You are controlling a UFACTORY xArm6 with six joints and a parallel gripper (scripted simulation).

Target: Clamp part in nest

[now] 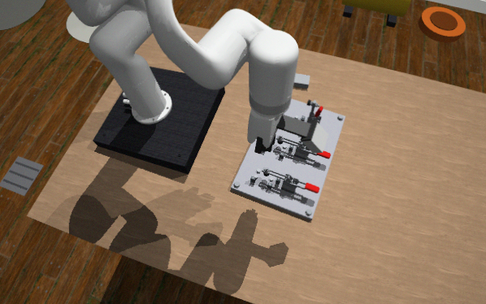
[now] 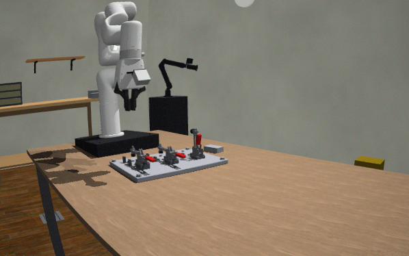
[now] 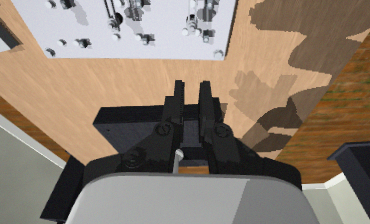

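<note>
Now: the clamp 160 mm below my hand, 70 mm ahead of it and 10 mm to the right of it. Also, from my hand: fixture plate: 210 mm below, 100 mm to the left, 60 mm ahead; then grey block: 370 mm to the left, 200 mm below, 30 mm ahead.
</note>
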